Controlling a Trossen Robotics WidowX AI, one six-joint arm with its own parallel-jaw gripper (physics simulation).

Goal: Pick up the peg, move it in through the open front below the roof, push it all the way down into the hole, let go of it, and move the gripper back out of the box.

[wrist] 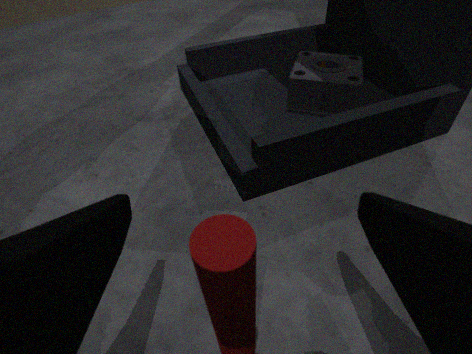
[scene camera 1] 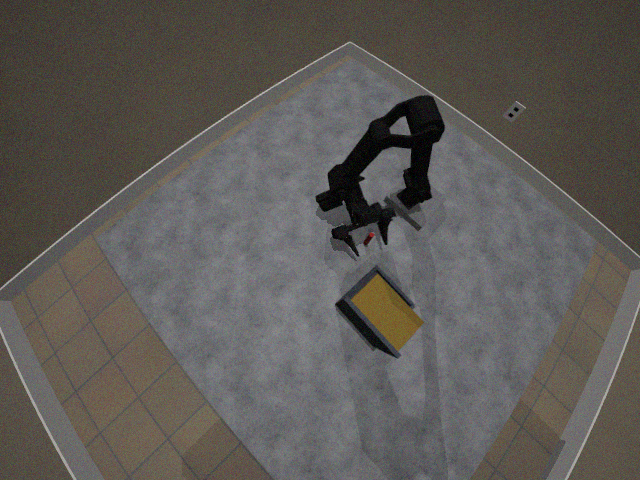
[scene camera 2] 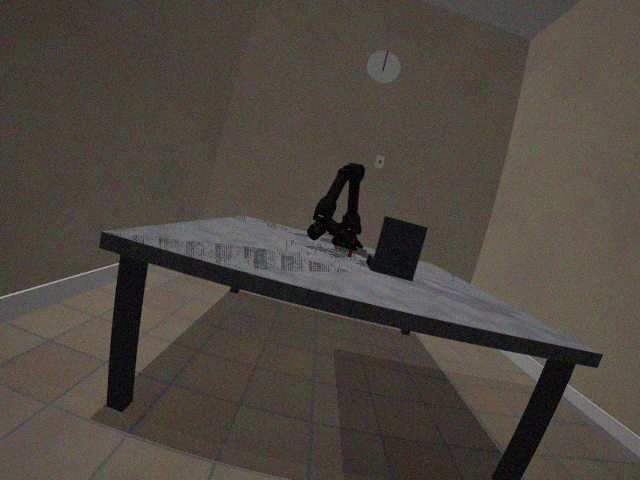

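Seen in the pictures: gripper, between the fingertips: (wrist: 246,204) (scene camera 1: 372,250) (scene camera 2: 359,249); arm's base, origin of its link: (scene camera 1: 409,197).
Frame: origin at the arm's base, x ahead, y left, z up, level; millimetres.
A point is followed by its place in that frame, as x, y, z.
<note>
The red peg (scene camera 1: 368,238) @(217, 30, 25) (scene camera 2: 349,253) @(217, 27, -18) (wrist: 227,290) @(210, 23, 38) stands upright on the table, between the spread fingers and touching neither in the wrist view. My gripper (scene camera 1: 371,249) @(227, 64, 13) (wrist: 246,204) @(227, 64, 13) is open and empty around it. The dark box (scene camera 1: 364,328) @(399, 203, 100) (scene camera 2: 398,249) @(400, 196, 66) (wrist: 350,120) @(304, 111, 5) stands beyond the peg, with low side walls and a low front sill in the wrist view. A grey block (wrist: 312,96) @(311, 166, -9) with a round hole (wrist: 327,65) @(336, 191, 1) in its top sits inside. The roof (scene camera 1: 386,311) @(350, 193, 169) looks yellow from above. The block is hidden in both scene views.
The box's tall dark wall (wrist: 400,40) @(391, 180, 18) rises at the upper right of the wrist view. The arm's base stands on the grey table (scene camera 1: 232,232) @(534, -253, -33) (scene camera 2: 206,235) @(625, -415, -33), behind the gripper, beside a flat grey bar (scene camera 1: 405,214) @(47, 36, -11). The low side wall (wrist: 360,117) @(312, 112, 5) lies on the box's near right.
</note>
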